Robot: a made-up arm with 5 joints.
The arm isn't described. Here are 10 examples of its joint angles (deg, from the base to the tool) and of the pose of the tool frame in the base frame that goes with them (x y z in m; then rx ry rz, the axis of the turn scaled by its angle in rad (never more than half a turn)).
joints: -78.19 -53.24 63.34 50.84 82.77
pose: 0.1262 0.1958 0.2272 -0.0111 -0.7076 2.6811
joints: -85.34 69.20 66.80 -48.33 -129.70
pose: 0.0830 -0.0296 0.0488 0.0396 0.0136 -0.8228
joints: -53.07 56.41 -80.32 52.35 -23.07
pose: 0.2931 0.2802 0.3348 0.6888 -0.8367 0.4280
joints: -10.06 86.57 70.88 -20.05 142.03
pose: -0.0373 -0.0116 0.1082 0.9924 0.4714 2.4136
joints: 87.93 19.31 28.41 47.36 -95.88
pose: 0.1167 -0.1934 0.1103 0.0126 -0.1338 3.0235
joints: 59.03 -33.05 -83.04 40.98 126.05
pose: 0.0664 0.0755 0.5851 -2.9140 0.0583 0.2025
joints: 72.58 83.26 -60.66 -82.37 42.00
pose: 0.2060 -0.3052 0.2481 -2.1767 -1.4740 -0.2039
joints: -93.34 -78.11 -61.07 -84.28 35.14
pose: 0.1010 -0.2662 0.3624 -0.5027 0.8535 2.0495
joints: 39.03 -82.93 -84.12 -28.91 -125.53
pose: -0.1484 0.2150 0.3031 -1.2595 1.2753 -2.3624
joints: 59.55 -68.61 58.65 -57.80 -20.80
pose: 0.1949 -0.1416 0.4207 -0.8730 -2.6899 -0.3688
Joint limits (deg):
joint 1: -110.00..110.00
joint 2: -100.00..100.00
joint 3: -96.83..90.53
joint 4: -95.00..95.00
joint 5: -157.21..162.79
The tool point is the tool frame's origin. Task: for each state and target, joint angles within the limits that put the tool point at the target. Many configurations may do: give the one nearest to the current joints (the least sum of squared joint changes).
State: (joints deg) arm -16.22 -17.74 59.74 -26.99 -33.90
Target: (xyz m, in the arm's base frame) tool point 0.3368 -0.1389 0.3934
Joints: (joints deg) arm 32.65 -18.22 16.19 -26.46 -33.90
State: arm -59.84 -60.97 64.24 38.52 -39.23
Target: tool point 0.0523 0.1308 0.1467
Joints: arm -104.09 -50.58 83.54 56.20 -39.23
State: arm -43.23 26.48 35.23 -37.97 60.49
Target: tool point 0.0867 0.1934 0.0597
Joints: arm -89.64 42.61 34.82 -32.25 60.49
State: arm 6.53 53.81 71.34 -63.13 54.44
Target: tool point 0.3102 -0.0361 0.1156
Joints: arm 12.85 32.94 41.88 -64.97 54.44
